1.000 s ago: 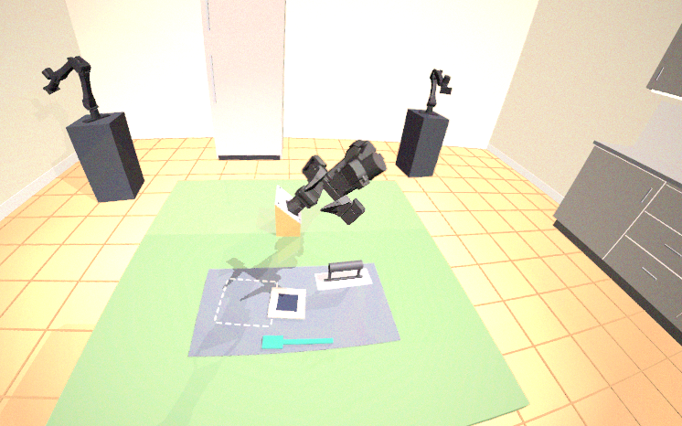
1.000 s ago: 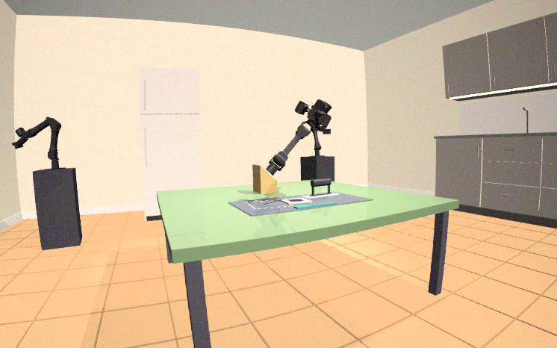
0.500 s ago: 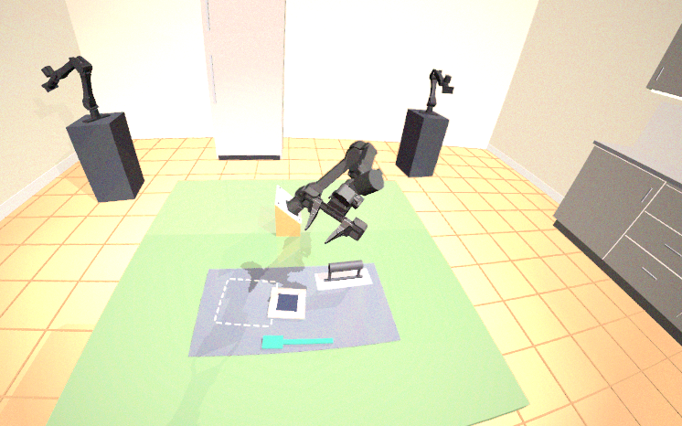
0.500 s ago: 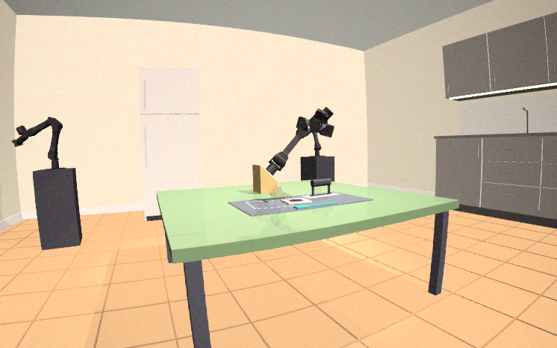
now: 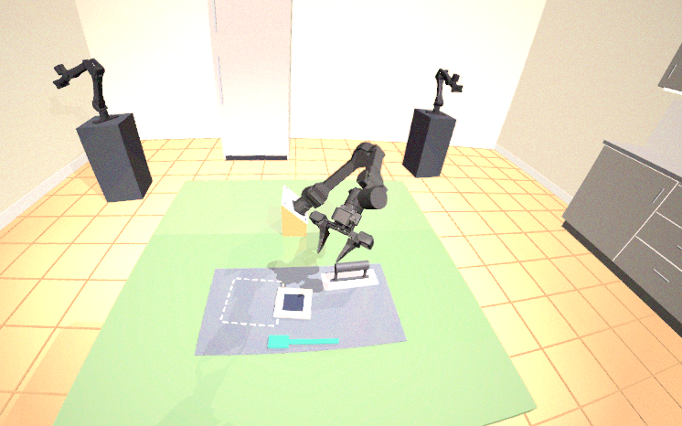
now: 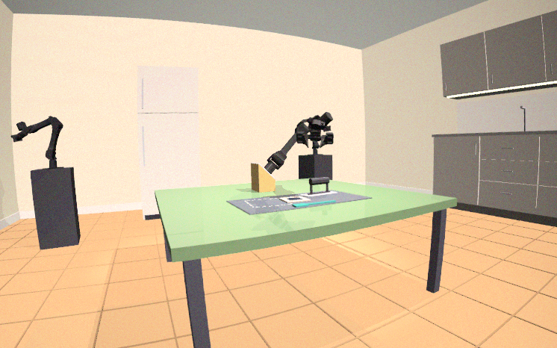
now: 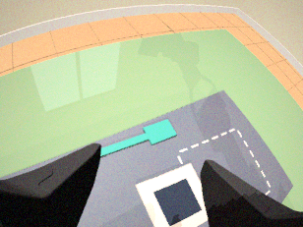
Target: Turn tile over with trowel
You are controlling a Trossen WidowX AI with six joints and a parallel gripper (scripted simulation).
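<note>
Now: gripper tip 210 mm above the trowel, 110 mm to the right of it and 110 mm past it. The rest, counted from my gripper tip: square tile: 250 mm below, 90 mm to the right, 50 mm behind; then teal flat tool: 250 mm below, 100 mm to the right, 90 mm ahead; then grey mat: 270 mm below, 60 mm to the right, 40 mm behind.
</note>
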